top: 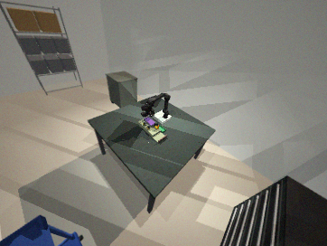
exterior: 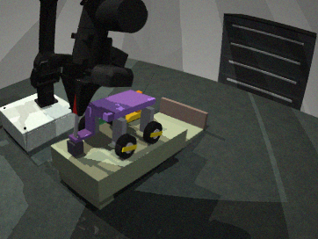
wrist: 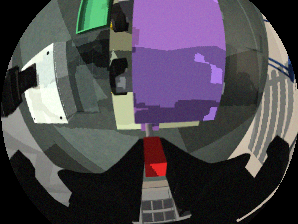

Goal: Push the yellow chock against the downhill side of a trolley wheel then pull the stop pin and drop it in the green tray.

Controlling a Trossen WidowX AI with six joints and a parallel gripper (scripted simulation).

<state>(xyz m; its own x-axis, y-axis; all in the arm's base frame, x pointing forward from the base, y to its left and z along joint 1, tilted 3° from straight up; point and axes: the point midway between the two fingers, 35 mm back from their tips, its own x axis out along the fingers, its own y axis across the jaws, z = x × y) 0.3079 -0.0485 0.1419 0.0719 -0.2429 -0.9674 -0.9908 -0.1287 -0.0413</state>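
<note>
Right now my gripper tip is 130 mm past the green tray, 190 mm to the right of it and 160 mm above it. The rest, counted from my gripper tip: trolley (10 mm ahead, 90 mm to the left, 50 mm below); then red-headed stop pin (right at my gripper tip); then ramp (10 mm ahead, 100 mm to the left, 110 mm below).
</note>
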